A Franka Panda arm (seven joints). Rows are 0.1 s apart.
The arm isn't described. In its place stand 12 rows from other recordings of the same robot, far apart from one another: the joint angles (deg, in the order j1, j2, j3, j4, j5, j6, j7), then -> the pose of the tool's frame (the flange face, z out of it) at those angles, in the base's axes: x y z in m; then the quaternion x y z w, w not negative.
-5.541 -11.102 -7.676 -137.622 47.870 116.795 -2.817 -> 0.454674, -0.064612, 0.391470, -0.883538, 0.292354, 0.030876, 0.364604
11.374 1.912 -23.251 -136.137 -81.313 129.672 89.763 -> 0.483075, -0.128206, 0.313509, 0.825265, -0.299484, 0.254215, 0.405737
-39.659 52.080 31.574 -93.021 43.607 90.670 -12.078 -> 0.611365, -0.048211, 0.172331, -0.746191, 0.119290, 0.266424, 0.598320
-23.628 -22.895 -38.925 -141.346 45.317 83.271 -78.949 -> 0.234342, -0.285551, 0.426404, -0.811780, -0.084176, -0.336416, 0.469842
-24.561 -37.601 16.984 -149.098 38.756 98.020 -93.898 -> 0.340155, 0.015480, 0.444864, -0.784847, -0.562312, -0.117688, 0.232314
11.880 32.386 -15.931 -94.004 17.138 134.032 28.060 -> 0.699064, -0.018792, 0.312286, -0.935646, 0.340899, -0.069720, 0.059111
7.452 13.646 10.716 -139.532 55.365 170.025 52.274 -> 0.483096, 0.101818, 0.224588, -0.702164, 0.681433, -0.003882, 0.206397
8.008 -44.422 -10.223 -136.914 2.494 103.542 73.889 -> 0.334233, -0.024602, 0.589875, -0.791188, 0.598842, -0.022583, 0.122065
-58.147 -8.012 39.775 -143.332 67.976 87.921 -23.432 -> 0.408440, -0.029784, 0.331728, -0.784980, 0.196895, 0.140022, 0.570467
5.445 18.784 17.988 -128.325 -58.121 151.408 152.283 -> 0.490752, 0.238601, 0.232038, -0.749661, 0.625543, -0.210127, 0.050513
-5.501 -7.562 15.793 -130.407 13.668 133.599 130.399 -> 0.505336, 0.098036, 0.427112, -0.430736, 0.894598, 0.040131, 0.112026
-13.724 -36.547 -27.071 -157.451 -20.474 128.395 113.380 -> 0.271918, -0.231588, 0.392058, -0.357369, 0.932511, -0.044940, 0.026308
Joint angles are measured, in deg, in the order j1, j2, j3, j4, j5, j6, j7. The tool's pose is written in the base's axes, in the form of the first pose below.
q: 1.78 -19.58 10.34 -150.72 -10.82 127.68 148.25
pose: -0.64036 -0.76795 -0.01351 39.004; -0.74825 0.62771 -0.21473 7.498; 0.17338 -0.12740 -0.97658 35.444; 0 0 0 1
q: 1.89 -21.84 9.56 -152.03 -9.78 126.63 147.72
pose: -0.65349 -0.75663 -0.02141 38.116; -0.73789 0.64310 -0.20477 6.838; 0.16871 -0.11801 -0.97858 35.878; 0 0 0 1
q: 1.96 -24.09 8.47 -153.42 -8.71 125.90 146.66
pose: -0.66337 -0.74783 -0.02644 37.266; -0.73125 0.65535 -0.18917 6.012; 0.15880 -0.10615 -0.98159 36.256; 0 0 0 1
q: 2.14 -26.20 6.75 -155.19 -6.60 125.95 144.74
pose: -0.67467 -0.73746 -0.03124 36.391; -0.72623 0.67077 -0.15051 4.998; 0.13195 -0.07886 -0.98811 36.330; 0 0 0 1
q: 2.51 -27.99 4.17 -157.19 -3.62 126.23 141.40
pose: -0.68049 -0.73153 -0.04242 35.473; -0.72660 0.68113 -0.09004 3.725; 0.09476 -0.03045 -0.99503 36.029; 0 0 0 1
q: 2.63 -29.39 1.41 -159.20 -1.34 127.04 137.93
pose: -0.68395 -0.72807 -0.04614 34.658; -0.72736 0.68542 -0.03391 2.289; 0.05631 0.01037 -0.99836 35.518; 0 0 0 1
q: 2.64 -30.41 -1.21 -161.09 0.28 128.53 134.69
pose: -0.68501 -0.72754 -0.03800 33.998; -0.72835 0.68507 0.01345 0.944; 0.01624 0.03689 -0.99919 34.929; 0 0 0 1
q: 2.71 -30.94 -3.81 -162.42 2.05 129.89 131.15
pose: -0.68260 -0.73026 -0.02779 33.563; -0.73032 0.68030 0.06184 -0.274; -0.02625 0.06251 -0.99770 34.422; 0 0 0 1
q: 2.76 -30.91 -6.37 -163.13 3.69 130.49 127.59
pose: -0.67887 -0.73377 -0.02681 33.274; -0.73176 0.67309 0.10715 -1.454; -0.06058 0.09236 -0.99388 33.916; 0 0 0 1
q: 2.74 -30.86 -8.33 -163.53 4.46 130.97 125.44
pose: -0.68009 -0.73279 -0.02243 33.097; -0.72833 0.67183 0.13483 -2.403; -0.08373 0.10803 -0.99061 33.604; 0 0 0 1
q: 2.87 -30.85 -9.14 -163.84 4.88 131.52 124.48
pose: -0.67895 -0.73400 -0.01669 33.011; -0.72781 0.66989 0.14675 -2.708; -0.09653 0.11178 -0.98903 33.423; 0 0 0 1
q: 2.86 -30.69 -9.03 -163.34 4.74 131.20 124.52
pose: -0.67707 -0.73573 -0.01672 33.224; -0.72980 0.66835 0.14386 -2.702; -0.09466 0.10961 -0.98946 33.654; 0 0 0 1
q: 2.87 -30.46 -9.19 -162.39 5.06 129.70 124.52
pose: -0.68091 -0.73178 -0.02924 33.445; -0.72665 0.67009 0.15152 -2.792; -0.09128 0.12442 -0.98802 34.000; 0 0 0 1
